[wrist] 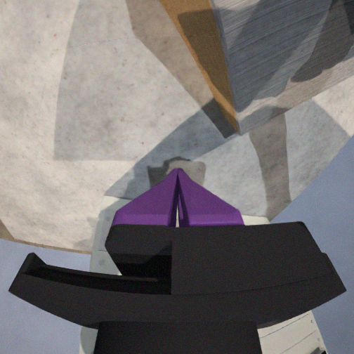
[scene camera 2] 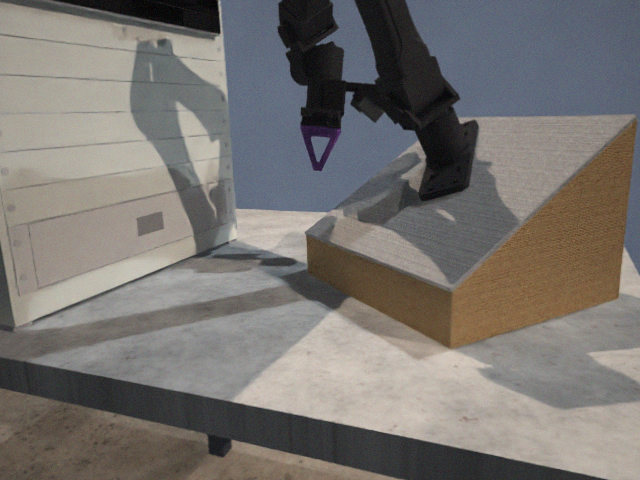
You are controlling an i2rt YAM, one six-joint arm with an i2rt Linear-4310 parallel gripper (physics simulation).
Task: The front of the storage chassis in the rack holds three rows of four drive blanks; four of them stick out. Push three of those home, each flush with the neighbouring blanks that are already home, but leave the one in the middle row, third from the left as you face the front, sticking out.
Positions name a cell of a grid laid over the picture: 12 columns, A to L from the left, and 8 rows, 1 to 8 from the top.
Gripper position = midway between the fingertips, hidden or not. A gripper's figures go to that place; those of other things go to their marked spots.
Scene:
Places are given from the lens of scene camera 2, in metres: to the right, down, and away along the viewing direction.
my gripper (scene camera 2: F3): 0.00, -0.12, 0.93
rack (scene camera 2: B4): -0.33, -0.03, 0.77

